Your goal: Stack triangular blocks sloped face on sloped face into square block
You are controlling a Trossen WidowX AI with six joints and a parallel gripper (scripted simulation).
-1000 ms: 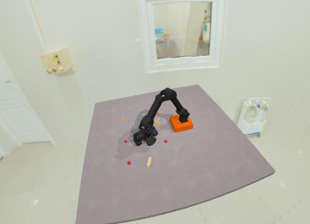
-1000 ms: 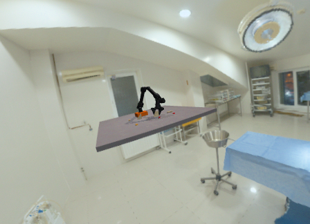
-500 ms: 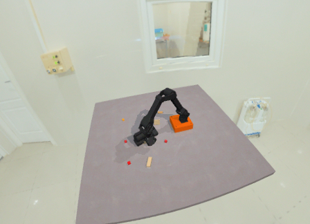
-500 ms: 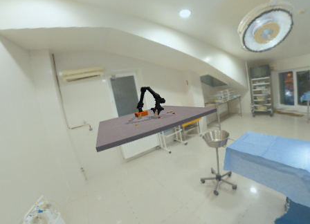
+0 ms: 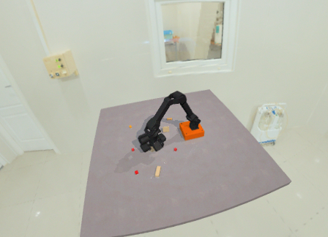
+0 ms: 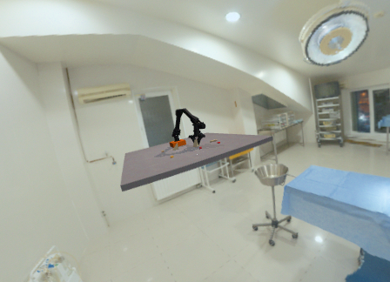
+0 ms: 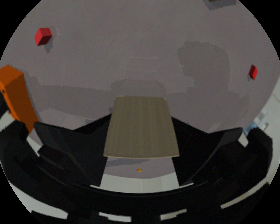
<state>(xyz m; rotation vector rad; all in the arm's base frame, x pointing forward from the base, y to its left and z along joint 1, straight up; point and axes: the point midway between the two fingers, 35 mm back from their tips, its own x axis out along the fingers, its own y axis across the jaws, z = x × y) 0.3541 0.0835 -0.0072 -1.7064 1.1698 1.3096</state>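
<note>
My gripper tip is 220 mm past the tiny wooden bit, 310 mm to the left of it and 10 mm above it. The rest, counted from my gripper tip: tiny orange piece (150 mm ahead, 330 mm to the right, 10 mm below); light wooden triangular block (10 mm to the left, 10 mm above).
</note>
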